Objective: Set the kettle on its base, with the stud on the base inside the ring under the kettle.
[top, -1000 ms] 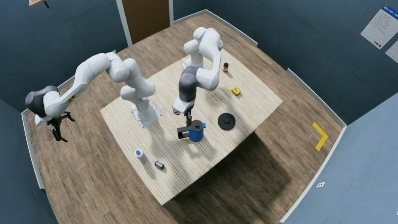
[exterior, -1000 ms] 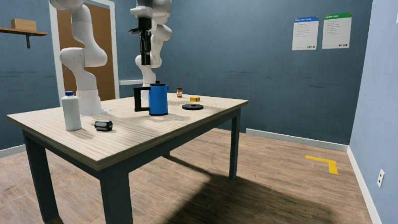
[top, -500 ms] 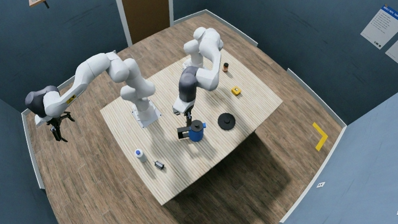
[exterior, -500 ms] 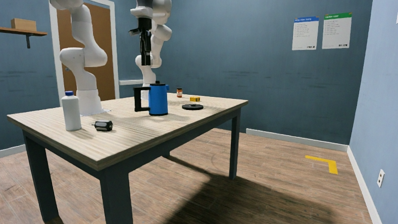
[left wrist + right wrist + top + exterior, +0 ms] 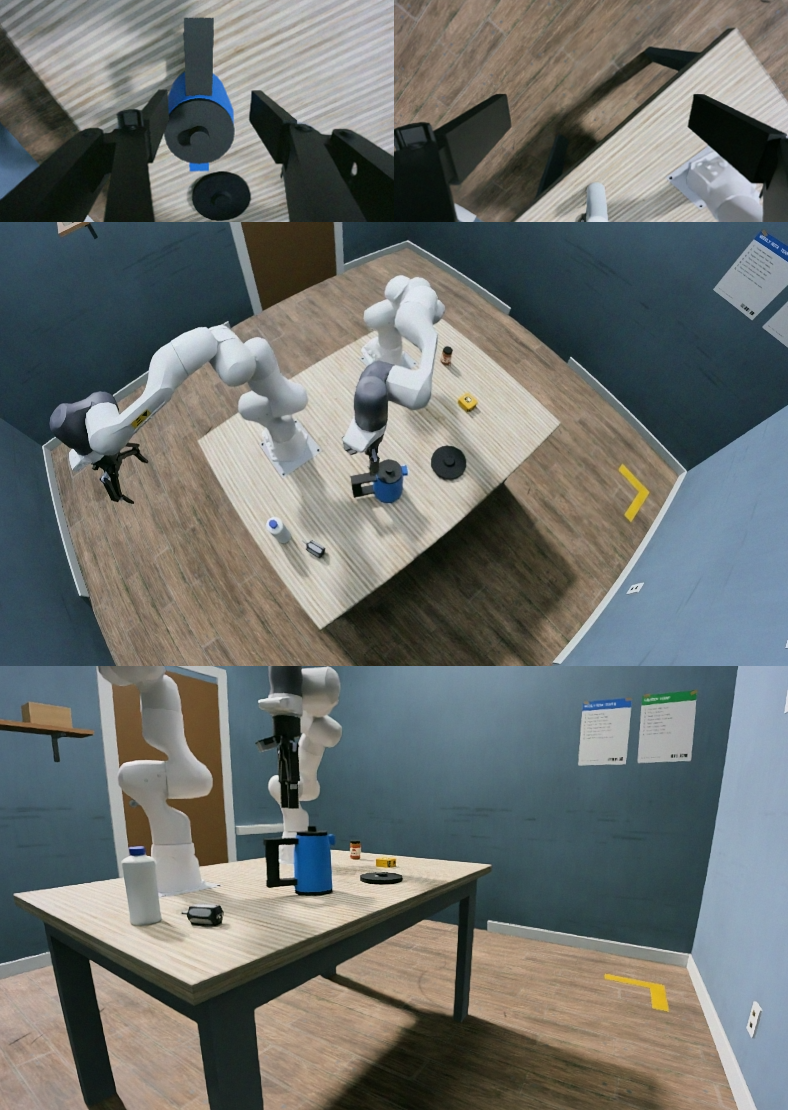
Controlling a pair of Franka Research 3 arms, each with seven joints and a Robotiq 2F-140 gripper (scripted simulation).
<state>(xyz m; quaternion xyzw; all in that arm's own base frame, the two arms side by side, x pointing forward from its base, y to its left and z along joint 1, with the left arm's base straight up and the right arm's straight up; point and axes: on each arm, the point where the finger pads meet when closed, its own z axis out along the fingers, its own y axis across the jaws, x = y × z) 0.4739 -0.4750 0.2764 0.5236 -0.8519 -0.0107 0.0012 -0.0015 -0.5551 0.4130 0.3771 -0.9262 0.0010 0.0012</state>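
My left hand is 18 cm above the blue kettle, 2 cm to the right of it and 2 cm short of it. From my left hand the other things lie so: small dark object: 32 cm to the right, 26 cm below, 1 cm behind; then white bottle: 37 cm to the right, 20 cm below, 13 cm behind; then round black base: 30 cm to the left, 26 cm below, 15 cm ahead.
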